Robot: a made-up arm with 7 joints.
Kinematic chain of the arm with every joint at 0, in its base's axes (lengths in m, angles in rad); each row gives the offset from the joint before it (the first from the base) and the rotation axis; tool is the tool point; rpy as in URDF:
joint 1: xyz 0 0 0 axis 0.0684 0.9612 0.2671
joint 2: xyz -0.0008 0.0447 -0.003 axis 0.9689 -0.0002 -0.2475
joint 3: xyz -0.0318 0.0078 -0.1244 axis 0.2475 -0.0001 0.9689
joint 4: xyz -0.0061 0 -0.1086 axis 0.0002 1 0
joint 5: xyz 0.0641 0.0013 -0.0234 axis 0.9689 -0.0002 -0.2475
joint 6: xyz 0.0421 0 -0.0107 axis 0.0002 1 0
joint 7: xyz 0.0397 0 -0.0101 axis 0.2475 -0.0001 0.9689
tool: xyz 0 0 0 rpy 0 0.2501 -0.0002
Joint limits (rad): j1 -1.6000..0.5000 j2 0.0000..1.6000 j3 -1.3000..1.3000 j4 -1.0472..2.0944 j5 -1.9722..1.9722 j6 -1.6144..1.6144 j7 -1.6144..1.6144
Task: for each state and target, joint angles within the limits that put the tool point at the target. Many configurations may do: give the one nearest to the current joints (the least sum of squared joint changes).
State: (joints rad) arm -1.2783 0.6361 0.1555 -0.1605 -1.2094 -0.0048 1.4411
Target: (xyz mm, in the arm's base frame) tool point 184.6 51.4 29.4
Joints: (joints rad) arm -1.1507 0.4698 -0.0385 -0.8879 -1.2066 -0.0114 1.4411
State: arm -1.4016 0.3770 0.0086 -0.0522 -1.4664 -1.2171 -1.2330
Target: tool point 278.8 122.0 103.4
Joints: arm -1.5132 0.5415 0.0908 0.0485 -1.5000 -1.1918 -1.2330
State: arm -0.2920 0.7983 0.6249 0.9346 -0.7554 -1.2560 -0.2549
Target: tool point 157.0 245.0 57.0
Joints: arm -0.7260 1.1819 0.4484 0.0069 -0.5526 -1.3326 -0.2549
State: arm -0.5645 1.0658 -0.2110 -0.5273 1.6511 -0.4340 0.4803
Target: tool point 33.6 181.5 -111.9
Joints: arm 0.1851 1.5636 -0.6189 -0.8337 1.5882 -0.6624 0.4803
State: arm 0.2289 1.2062 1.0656 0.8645 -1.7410 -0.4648 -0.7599
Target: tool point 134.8 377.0 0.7
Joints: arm -0.2865 1.2764 0.6433 0.5868 -1.7263 -0.3053 -0.7599
